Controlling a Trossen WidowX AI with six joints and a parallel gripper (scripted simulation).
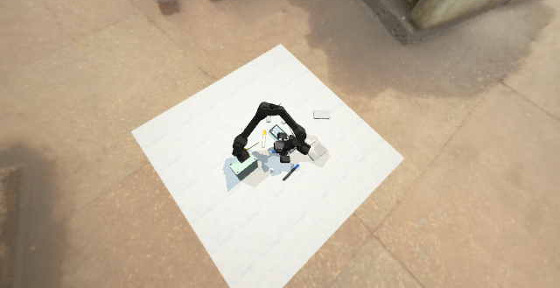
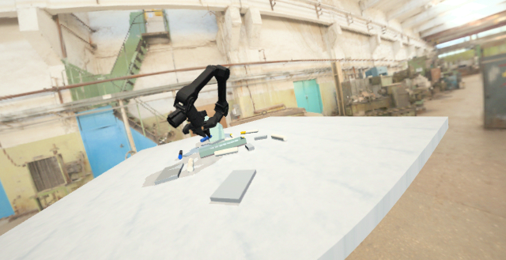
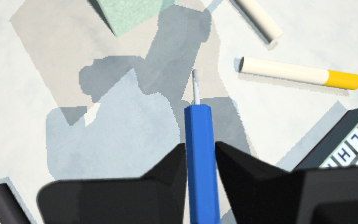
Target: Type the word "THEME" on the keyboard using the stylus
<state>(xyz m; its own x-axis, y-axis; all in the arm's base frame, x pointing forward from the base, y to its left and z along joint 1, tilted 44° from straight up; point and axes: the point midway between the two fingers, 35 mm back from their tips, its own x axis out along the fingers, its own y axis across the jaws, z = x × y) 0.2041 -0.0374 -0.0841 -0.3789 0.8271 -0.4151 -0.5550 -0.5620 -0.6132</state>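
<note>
Now: gripper tip 10 mm past the blue stylus and 10 mm to the right of it. The rest, counted from my gripper tip: grey block (130 mm ahead, 240 mm to the left, 50 mm below).
</note>
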